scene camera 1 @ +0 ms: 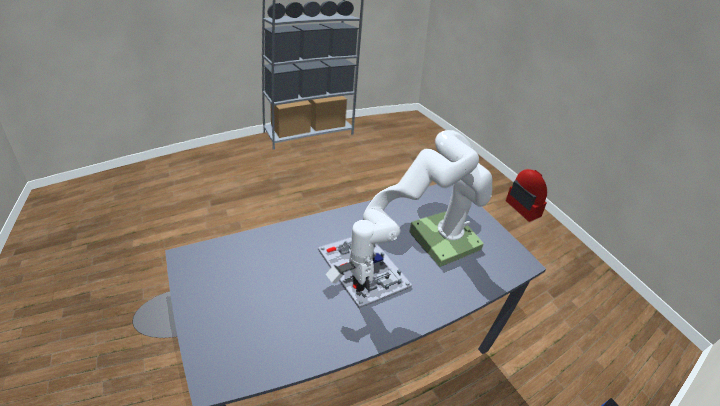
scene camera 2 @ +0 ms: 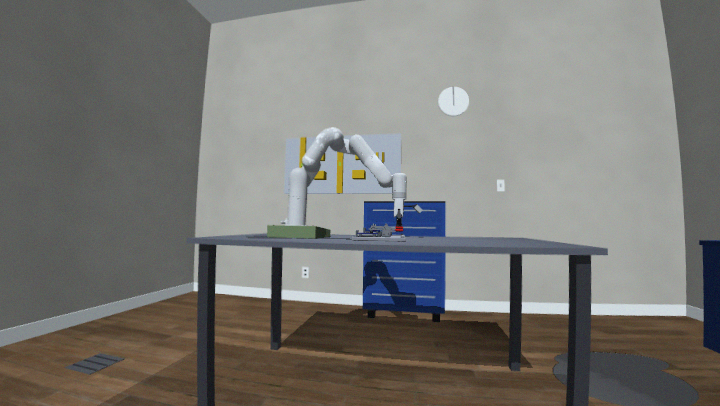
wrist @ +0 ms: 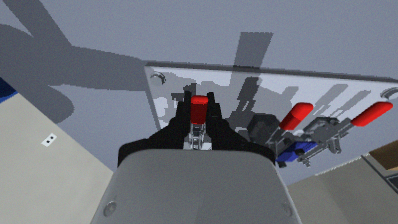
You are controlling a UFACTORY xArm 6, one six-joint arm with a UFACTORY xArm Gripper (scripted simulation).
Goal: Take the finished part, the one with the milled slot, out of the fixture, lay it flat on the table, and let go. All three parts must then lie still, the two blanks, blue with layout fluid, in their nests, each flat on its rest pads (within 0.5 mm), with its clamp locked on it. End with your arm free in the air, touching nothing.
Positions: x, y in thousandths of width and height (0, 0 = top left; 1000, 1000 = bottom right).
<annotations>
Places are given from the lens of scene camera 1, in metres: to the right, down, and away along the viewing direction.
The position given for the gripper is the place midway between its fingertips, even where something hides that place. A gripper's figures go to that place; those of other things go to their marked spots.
gripper (scene camera 1: 498, 711): -0.01, 0.32, 1.39
fixture plate (scene camera 1: 512, 733): 0.03, 0.35, 1.38
</annotations>
